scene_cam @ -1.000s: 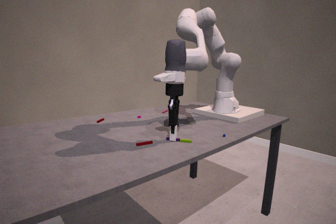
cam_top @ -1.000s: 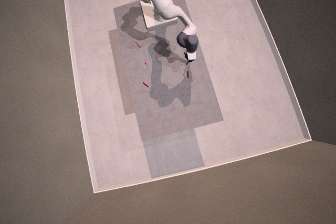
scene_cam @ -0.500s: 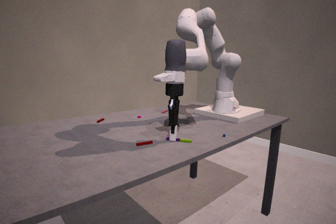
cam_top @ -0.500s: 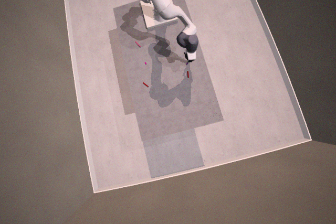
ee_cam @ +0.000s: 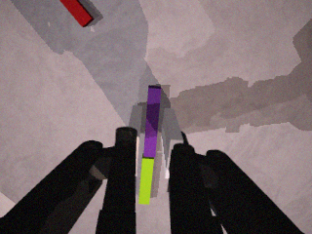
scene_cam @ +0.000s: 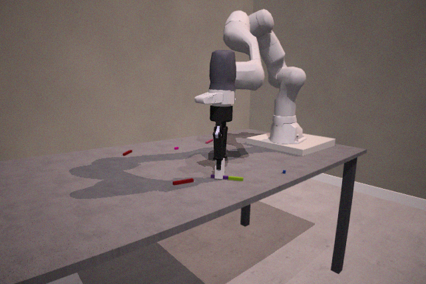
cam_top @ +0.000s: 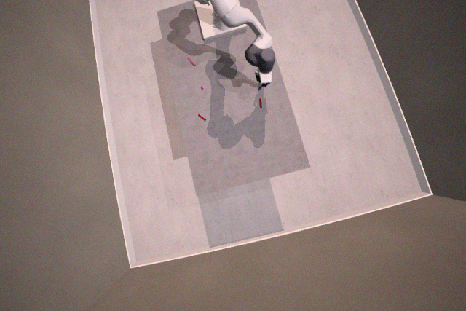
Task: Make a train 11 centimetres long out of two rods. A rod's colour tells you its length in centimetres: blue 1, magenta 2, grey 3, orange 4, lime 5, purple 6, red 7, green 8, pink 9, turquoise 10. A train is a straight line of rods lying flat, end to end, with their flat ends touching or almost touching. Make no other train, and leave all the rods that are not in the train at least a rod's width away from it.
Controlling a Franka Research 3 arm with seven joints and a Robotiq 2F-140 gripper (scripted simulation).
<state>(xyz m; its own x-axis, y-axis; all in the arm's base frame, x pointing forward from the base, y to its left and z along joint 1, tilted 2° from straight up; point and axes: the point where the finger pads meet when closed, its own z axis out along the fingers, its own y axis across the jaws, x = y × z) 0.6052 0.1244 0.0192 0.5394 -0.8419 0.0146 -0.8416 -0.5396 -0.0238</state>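
My gripper is now 3 cm above the purple rod. Also, from my hand: red rod: 12 cm ahead, 4 cm to the right, 3 cm below; then blue rod: 22 cm behind, 12 cm to the left, 3 cm below; then lime rod: 3 cm behind, 5 cm to the left, 3 cm below.
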